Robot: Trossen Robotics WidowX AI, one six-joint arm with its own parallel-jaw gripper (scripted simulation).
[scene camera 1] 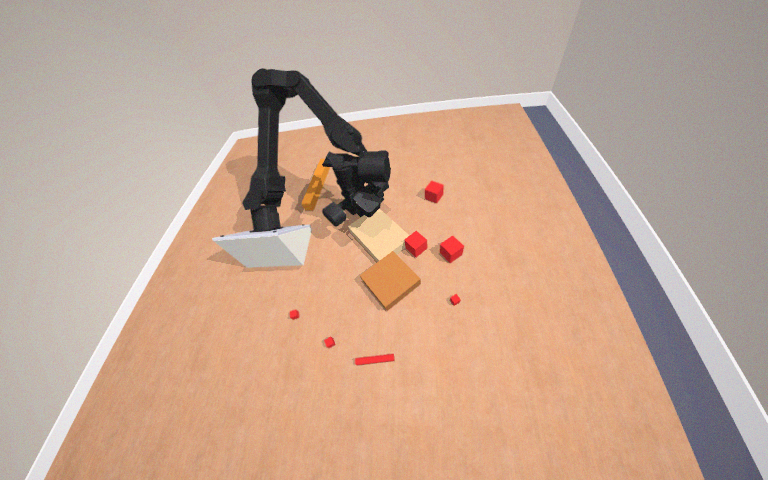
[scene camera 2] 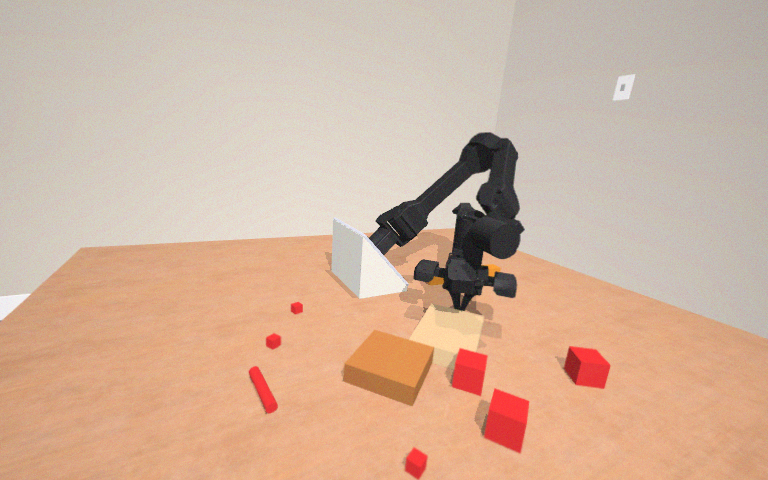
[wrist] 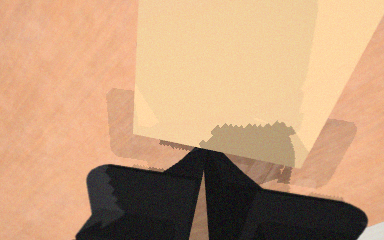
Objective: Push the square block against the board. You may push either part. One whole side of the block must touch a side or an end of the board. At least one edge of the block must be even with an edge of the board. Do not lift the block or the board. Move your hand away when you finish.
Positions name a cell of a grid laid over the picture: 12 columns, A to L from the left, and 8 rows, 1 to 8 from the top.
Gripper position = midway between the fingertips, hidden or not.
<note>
I see my gripper (scene camera 2: H6), a pale board (scene camera 2: H6), a brown square block (scene camera 2: G7), a red cube (scene camera 2: J7), a red cube (scene camera 2: H7) and a red cube (scene camera 2: H8).
The pale board also shows in scene camera 1 (scene camera 1: F4) and in the wrist view (wrist: I3). The brown square block also shows in scene camera 1 (scene camera 1: G5). My gripper is seen too in scene camera 1 (scene camera 1: F4) and in the wrist view (wrist: G5). The wrist view does not show the brown square block: it is out of frame.
</note>
